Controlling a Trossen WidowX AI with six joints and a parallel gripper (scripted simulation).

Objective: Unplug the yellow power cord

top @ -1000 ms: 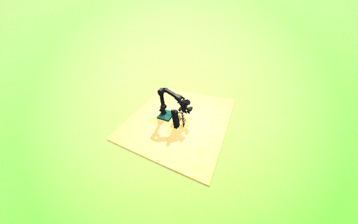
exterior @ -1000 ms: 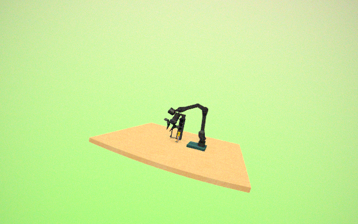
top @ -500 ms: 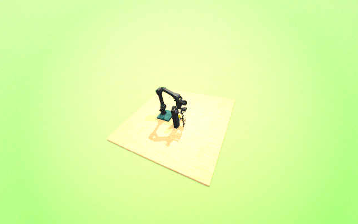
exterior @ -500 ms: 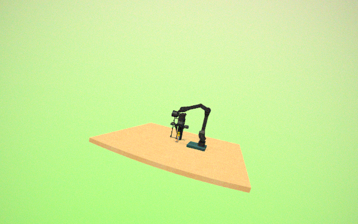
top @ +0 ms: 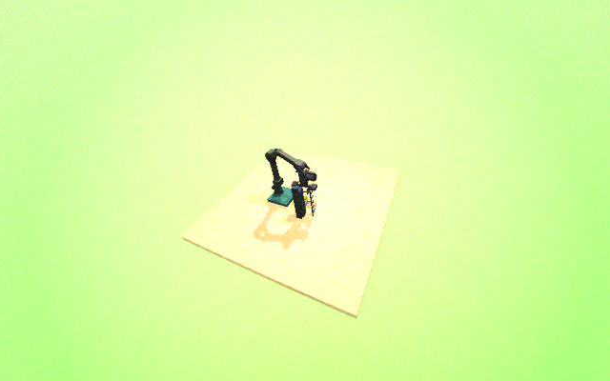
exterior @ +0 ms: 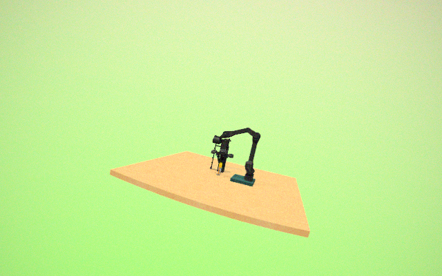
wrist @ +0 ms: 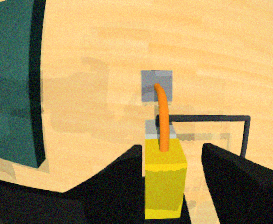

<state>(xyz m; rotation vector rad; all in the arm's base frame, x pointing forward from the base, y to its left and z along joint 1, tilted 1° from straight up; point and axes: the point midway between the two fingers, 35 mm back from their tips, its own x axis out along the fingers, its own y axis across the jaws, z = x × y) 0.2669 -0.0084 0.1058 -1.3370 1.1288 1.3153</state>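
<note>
Right now the yellow plug is 1 cm ahead of my gripper tip, 5 cm to the right of it and 1 cm below it.
</note>
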